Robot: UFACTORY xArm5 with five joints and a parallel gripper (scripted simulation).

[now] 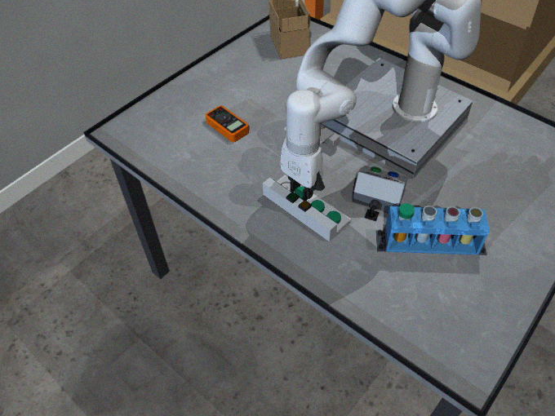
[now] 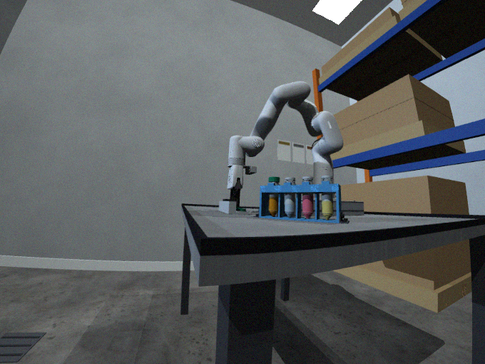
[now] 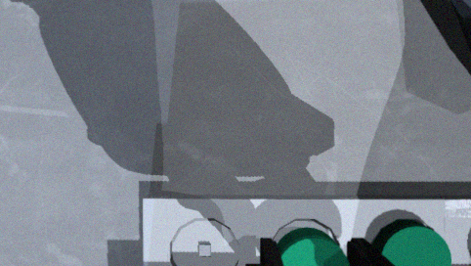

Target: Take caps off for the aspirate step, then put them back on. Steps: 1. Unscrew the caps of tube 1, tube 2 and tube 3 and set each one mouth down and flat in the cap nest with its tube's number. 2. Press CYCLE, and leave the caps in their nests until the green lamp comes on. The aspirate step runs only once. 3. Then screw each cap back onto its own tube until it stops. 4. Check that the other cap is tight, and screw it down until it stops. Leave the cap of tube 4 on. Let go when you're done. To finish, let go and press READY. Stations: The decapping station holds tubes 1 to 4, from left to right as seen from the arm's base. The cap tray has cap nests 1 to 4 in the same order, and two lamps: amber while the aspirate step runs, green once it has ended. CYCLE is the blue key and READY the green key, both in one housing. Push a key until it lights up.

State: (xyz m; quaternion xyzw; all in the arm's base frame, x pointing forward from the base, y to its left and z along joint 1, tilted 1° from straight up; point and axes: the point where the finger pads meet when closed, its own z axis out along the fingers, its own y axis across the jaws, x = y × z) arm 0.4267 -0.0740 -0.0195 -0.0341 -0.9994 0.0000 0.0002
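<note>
Right now my hand is 16 cm to the right of the blue key, 16 cm past it and 2 cm below it. From my hand the other things lie so: green key (15 cm behind, 12 cm to the left, 2 cm above); key housing (14 cm to the left, 14 cm behind, 1 cm above); threaded neck (30 cm to the left, 7 cm behind, 7 cm above).
</note>
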